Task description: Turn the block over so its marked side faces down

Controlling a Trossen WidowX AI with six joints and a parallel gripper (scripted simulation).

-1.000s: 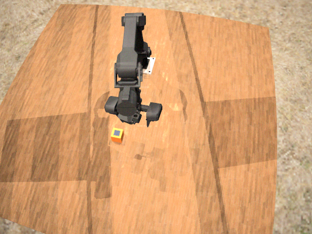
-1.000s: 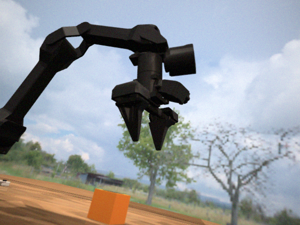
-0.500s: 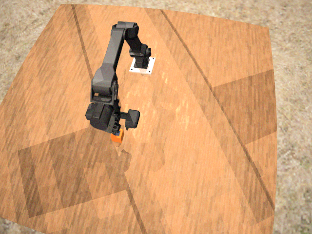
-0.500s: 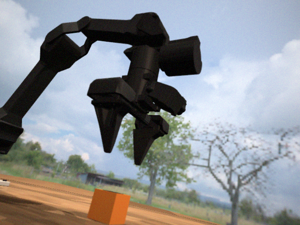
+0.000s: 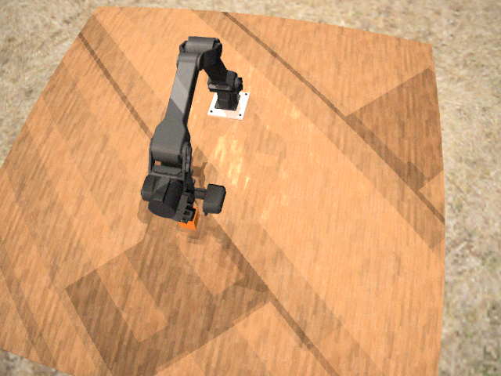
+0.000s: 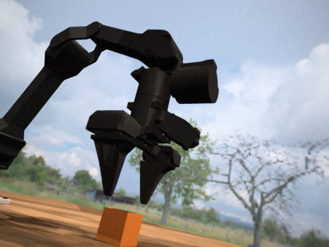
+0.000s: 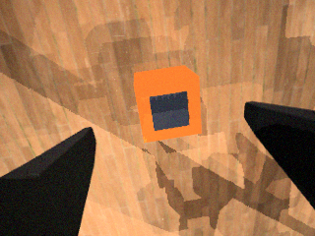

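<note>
Right now my gripper tip is 20 mm above the orange block.
</note>
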